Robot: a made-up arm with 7 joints.
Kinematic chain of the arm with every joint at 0, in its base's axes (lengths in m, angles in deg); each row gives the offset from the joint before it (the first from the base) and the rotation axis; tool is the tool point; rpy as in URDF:
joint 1: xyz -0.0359 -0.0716 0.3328 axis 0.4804 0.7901 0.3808
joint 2: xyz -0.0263 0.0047 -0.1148 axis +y
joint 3: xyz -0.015 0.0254 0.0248 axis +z
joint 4: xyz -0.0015 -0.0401 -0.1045 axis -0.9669 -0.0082 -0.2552
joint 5: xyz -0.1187 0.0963 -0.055 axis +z
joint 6: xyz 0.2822 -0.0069 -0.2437 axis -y
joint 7: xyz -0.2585 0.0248 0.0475 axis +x
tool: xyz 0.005 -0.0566 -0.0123 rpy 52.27 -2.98 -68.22
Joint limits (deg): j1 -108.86..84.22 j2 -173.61..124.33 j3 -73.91..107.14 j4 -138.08..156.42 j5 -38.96..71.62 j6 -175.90..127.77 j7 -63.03..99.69
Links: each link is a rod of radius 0.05 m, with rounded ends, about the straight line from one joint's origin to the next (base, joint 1, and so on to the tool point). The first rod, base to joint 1, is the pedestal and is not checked.
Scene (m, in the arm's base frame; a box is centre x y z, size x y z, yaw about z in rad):
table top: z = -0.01
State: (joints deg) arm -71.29 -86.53 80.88 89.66 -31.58 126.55 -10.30
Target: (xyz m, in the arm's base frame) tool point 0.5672 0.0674 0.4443
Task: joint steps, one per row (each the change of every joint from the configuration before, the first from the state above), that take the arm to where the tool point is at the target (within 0.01 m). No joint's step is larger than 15 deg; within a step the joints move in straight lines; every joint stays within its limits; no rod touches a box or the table.
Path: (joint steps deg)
1: 12.00 12.02 3.15 -8.43 3.73 -0.93 0.44
2: 12.01 12.02 3.15 -8.43 3.72 -0.94 0.44
3: 12.00 12.02 3.15 -8.43 3.73 -0.93 0.44
4: 12.00 12.02 3.15 -8.43 3.72 -0.93 0.44

